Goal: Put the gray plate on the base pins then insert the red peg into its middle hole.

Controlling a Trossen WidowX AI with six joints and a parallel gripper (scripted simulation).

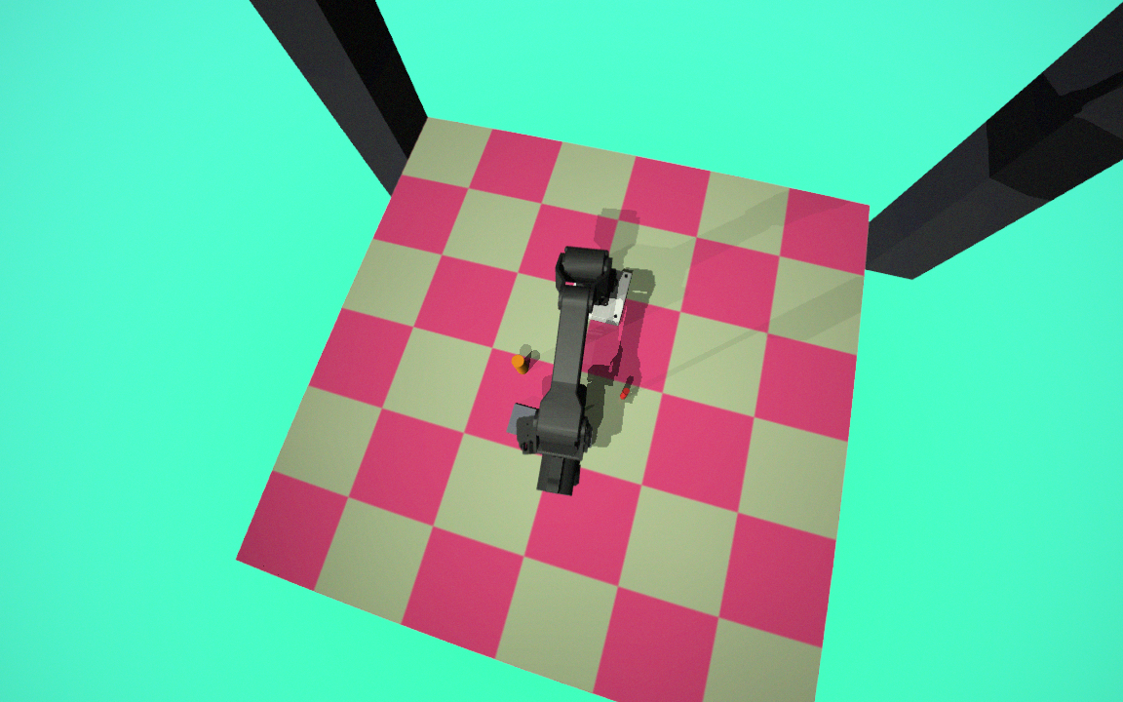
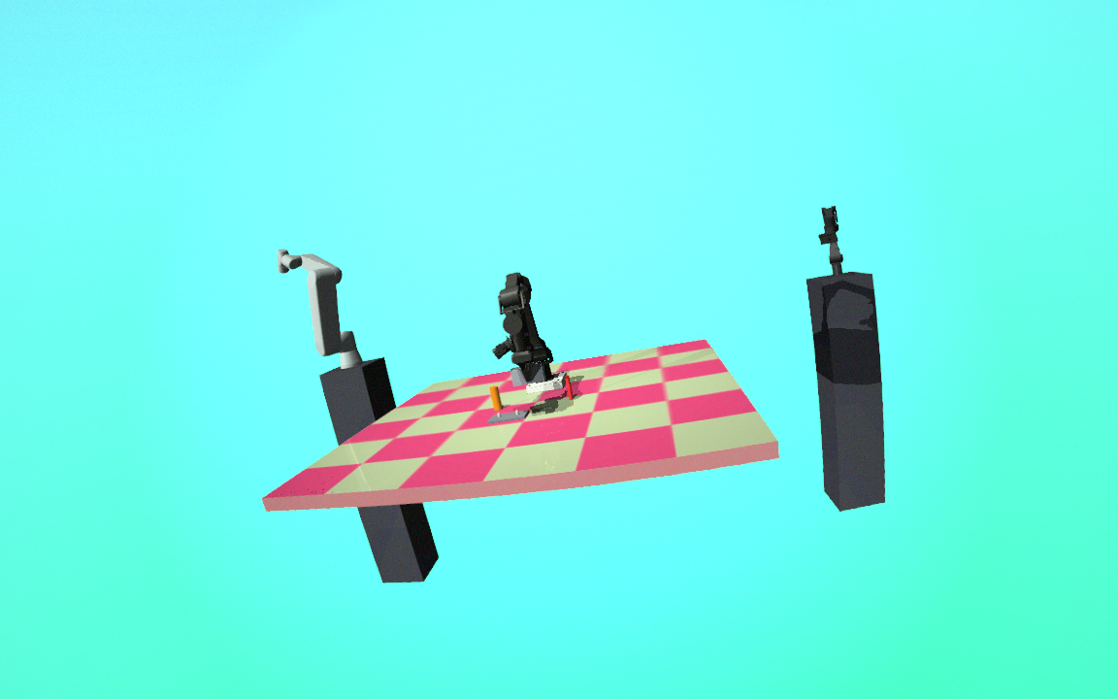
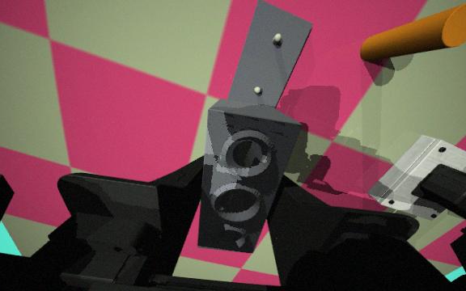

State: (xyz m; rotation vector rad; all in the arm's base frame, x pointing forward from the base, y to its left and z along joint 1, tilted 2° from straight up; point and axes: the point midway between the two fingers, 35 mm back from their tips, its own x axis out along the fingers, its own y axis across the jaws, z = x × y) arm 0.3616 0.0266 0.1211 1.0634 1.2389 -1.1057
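The base lies 10 mm behind my gripper tip, 90 mm to the right of it and 100 mm below it. Also, from my gripper tip: red peg 130 mm behind, 100 mm to the left, 70 mm below; orange peg 140 mm behind, 150 mm to the right, 70 mm below; gray plate 30 mm above.
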